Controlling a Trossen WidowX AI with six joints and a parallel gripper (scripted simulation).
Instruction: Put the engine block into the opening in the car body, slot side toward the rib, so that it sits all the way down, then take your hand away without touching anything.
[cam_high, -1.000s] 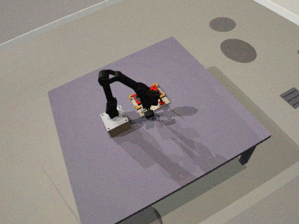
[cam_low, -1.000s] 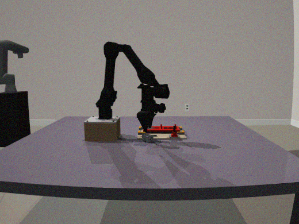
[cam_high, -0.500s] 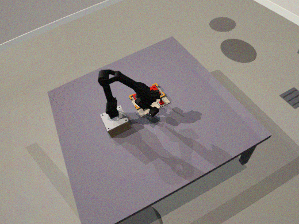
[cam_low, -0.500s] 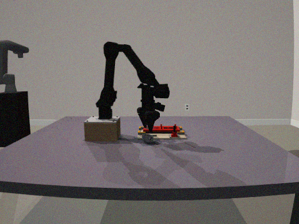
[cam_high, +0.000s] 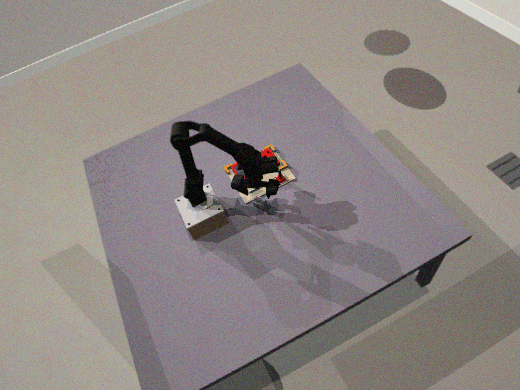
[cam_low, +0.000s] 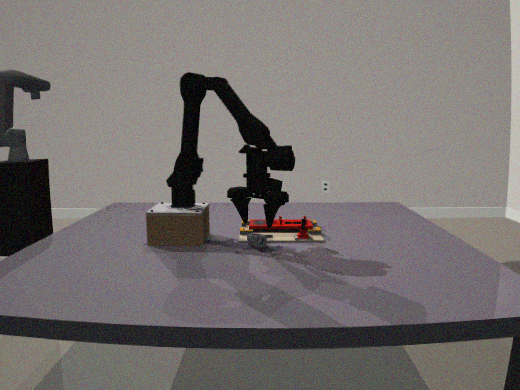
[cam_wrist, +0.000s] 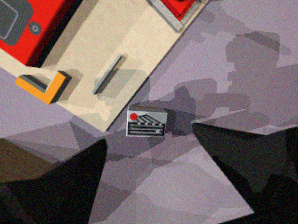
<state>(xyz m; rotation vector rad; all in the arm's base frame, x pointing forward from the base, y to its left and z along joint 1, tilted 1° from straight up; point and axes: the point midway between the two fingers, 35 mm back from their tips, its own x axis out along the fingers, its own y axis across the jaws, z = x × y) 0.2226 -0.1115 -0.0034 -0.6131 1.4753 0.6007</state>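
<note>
The engine block is 50 mm below my gripper tip and 10 mm behind it.
</note>
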